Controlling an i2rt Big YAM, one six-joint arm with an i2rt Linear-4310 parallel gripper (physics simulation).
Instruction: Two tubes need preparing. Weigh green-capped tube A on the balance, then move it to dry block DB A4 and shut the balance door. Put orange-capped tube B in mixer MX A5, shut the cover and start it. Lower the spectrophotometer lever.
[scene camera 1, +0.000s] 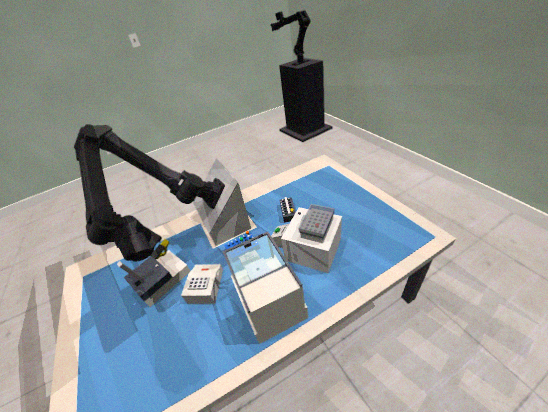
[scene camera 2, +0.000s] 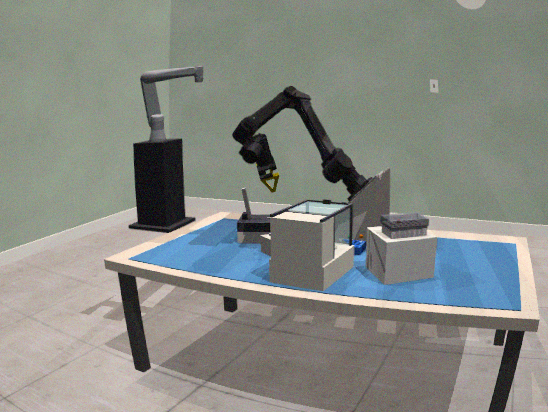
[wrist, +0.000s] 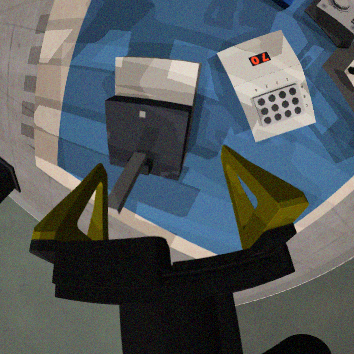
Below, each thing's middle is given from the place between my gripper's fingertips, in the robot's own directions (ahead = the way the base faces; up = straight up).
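There's the glass-box balance (scene camera 2: 311, 241), and it's 250 mm to the left of my hand, 300 mm ahead of it and 110 mm below it. The mixer (scene camera 2: 402, 250) is 220 mm ahead of my hand, 520 mm to the left of it and 130 mm below it.
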